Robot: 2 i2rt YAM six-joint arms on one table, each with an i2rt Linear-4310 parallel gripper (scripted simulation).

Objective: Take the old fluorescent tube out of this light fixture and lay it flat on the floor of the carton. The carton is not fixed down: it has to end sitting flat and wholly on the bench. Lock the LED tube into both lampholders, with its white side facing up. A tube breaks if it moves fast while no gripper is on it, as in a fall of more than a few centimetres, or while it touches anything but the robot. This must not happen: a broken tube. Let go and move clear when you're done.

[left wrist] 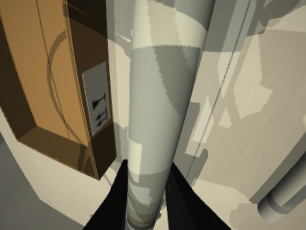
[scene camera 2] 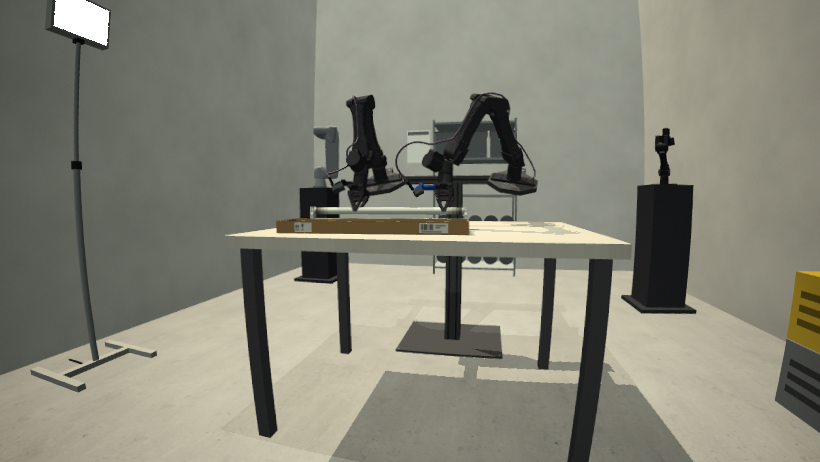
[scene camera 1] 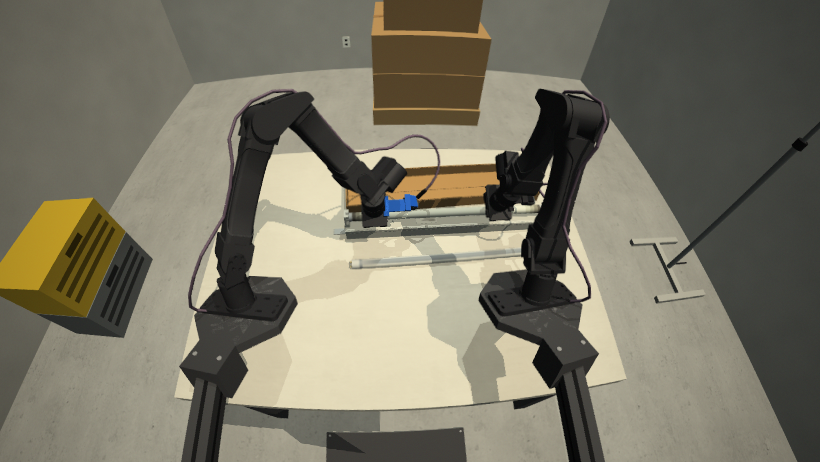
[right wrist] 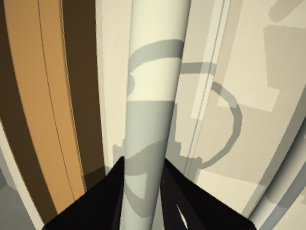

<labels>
An old fluorescent tube shows in the left wrist view, in scene camera 2, in scene camera 1 [461,211] and in the right wrist view [156,44]. A brown carton shows in the left wrist view [47,118], in scene camera 2 [315,226], in scene camera 1 and in the right wrist view. One and the same spot on the brown carton: [right wrist: 45,153] is [scene camera 1: 442,180]. One and the same spot on the old fluorescent tube: [left wrist: 166,51] is [scene camera 2: 422,207].
</labels>
